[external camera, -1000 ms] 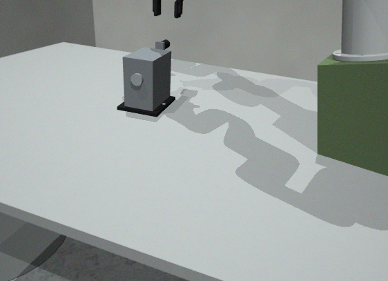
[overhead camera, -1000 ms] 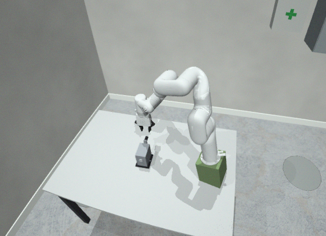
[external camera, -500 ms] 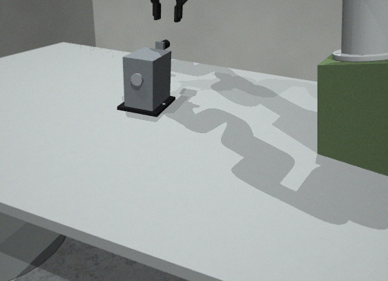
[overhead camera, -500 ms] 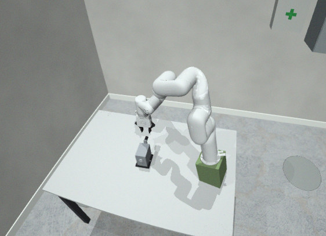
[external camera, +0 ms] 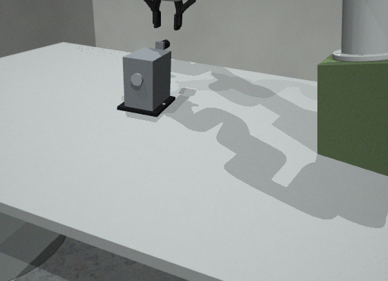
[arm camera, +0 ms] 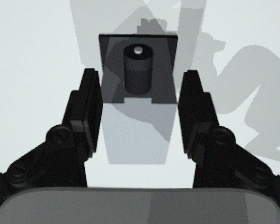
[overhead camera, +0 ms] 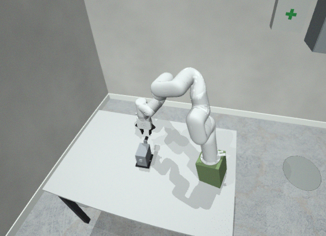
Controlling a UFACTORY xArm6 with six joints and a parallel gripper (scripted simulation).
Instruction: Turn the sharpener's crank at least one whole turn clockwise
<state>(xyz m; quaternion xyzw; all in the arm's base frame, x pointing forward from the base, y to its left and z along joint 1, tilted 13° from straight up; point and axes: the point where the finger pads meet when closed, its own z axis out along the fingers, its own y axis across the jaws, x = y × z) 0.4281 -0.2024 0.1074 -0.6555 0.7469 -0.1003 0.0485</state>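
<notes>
My gripper is now 60 mm above the black knob and 20 mm to the right of it.
</notes>
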